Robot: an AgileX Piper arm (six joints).
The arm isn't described. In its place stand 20 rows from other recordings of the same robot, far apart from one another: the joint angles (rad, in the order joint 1, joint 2, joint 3, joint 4, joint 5, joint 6), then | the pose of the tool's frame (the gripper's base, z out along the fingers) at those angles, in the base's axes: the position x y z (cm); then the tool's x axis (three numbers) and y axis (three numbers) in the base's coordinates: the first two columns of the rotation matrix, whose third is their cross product.
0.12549, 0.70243, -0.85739, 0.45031, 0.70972, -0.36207 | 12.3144 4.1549 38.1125 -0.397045 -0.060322 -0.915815 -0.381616 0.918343 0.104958
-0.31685, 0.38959, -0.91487, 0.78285, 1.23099, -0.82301 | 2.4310 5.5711 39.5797 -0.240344 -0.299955 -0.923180 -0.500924 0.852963 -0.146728
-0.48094, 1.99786, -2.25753, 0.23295, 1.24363, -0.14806 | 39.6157 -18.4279 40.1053 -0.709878 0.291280 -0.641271 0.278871 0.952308 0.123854
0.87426, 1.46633, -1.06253, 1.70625, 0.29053, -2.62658 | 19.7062 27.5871 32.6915 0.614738 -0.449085 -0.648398 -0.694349 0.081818 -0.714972
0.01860, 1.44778, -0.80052, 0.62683, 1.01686, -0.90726 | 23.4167 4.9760 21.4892 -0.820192 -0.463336 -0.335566 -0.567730 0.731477 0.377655
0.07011, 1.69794, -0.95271, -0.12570, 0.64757, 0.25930 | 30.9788 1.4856 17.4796 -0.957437 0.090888 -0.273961 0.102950 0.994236 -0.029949
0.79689, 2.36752, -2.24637, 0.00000, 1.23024, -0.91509 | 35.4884 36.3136 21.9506 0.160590 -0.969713 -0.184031 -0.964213 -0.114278 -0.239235
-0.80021, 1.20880, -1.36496, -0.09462, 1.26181, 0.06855 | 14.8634 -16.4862 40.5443 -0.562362 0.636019 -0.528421 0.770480 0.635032 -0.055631
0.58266, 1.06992, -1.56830, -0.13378, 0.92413, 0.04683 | 15.6101 9.1266 51.6481 -0.257970 -0.210575 -0.942926 -0.472217 0.878925 -0.067091
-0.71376, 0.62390, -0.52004, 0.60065, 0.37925, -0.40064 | 10.9601 -6.9734 30.7929 -0.163455 0.355481 -0.920280 0.525034 0.821097 0.223916
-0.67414, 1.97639, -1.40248, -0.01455, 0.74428, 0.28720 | 31.9092 -25.6108 18.3614 -0.537483 0.778866 -0.323233 0.804027 0.588902 0.082063
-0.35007, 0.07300, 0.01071, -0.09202, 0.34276, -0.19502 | 5.3190 -2.2412 17.4816 -0.402056 -0.149018 -0.903407 0.269000 0.923900 -0.272116
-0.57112, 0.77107, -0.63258, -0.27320, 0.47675, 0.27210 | 12.3986 -9.3060 31.2299 -0.394969 0.286927 -0.872738 0.638532 0.768742 -0.036240
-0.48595, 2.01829, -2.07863, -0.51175, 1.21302, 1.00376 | 37.3326 -24.4396 35.0668 -0.064568 0.761653 -0.644760 0.978030 0.176635 0.110716
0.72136, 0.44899, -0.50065, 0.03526, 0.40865, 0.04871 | 7.0756 6.3926 31.2616 -0.253611 -0.115213 -0.960420 -0.652085 0.753723 0.081774
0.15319, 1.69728, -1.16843, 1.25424, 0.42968, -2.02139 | 36.9821 9.3552 26.4943 -0.047041 -0.671508 -0.739503 -0.715470 0.539270 -0.444174
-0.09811, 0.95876, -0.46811, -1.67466, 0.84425, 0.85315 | 15.9542 -8.3683 28.0857 -0.775176 -0.438778 -0.454506 0.281672 0.403924 -0.870349
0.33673, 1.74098, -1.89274, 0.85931, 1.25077, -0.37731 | 32.3332 18.2502 42.7469 -0.697934 -0.264509 -0.665524 -0.690659 0.494383 0.527803
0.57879, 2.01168, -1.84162, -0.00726, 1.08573, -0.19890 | 37.0971 24.1709 27.9338 -0.645137 -0.661551 -0.382294 -0.688548 0.720258 -0.084438
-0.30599, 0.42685, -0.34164, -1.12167, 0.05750, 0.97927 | 9.4397 -3.4762 29.5462 -0.071178 -0.125476 -0.989540 0.343575 0.928263 -0.142419
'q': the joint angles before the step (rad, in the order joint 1, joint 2, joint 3, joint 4, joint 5, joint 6). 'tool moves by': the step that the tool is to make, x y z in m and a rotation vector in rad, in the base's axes. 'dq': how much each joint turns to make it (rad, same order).
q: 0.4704 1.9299 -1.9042 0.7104 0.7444 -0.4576
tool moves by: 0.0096 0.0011 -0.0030 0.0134 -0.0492 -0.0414
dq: 0.0000 0.0197 -0.0059 -0.0001 -0.0750 -0.0164
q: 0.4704 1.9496 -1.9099 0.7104 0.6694 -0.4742
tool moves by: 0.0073 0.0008 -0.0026 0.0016 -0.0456 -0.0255
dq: 0.0001 0.0163 -0.0056 0.0000 -0.0556 -0.0254
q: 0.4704 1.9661 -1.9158 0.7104 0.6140 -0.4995
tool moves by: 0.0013 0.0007 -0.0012 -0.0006 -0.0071 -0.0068
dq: 0.0017 0.0037 0.0003 -0.0038 -0.0131 -0.0003
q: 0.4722 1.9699 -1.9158 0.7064 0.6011 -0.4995
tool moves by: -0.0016 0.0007 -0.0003 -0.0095 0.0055 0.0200
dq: 0.0001 0.0000 -0.0023 0.0056 0.0219 -0.0133
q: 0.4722 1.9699 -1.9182 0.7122 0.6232 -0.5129
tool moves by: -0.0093 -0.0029 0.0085 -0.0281 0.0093 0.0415
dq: -0.0016 -0.0255 -0.0033 -0.0169 0.0665 -0.0023
